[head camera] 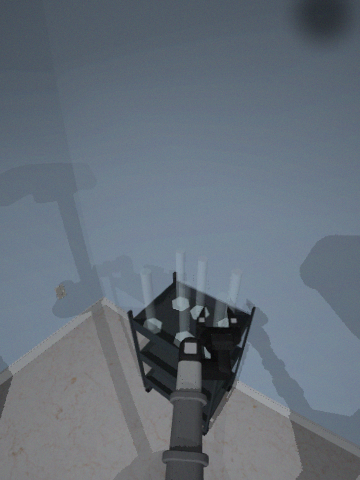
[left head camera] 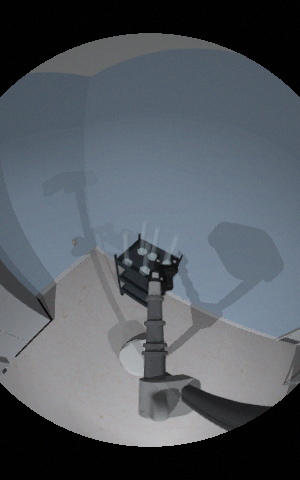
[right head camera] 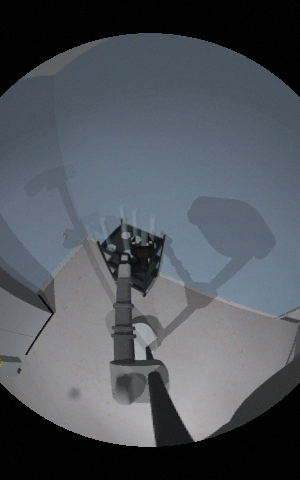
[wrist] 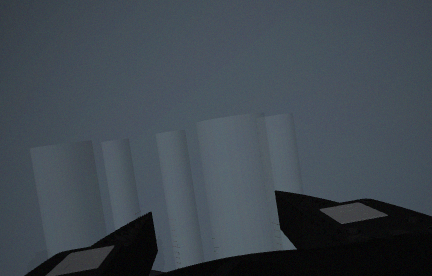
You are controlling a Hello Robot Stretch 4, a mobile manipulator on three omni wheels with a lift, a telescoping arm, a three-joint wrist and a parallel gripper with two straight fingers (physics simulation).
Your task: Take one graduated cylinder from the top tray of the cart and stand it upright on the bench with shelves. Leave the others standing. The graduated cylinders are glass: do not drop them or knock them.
Labels:
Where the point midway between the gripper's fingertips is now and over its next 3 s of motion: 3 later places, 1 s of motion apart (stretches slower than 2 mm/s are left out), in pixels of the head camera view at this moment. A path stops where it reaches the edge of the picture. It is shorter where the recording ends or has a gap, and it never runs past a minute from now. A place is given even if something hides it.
My gripper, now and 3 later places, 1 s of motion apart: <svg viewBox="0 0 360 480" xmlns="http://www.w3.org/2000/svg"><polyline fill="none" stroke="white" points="216,308 220,294 224,266 230,308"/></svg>

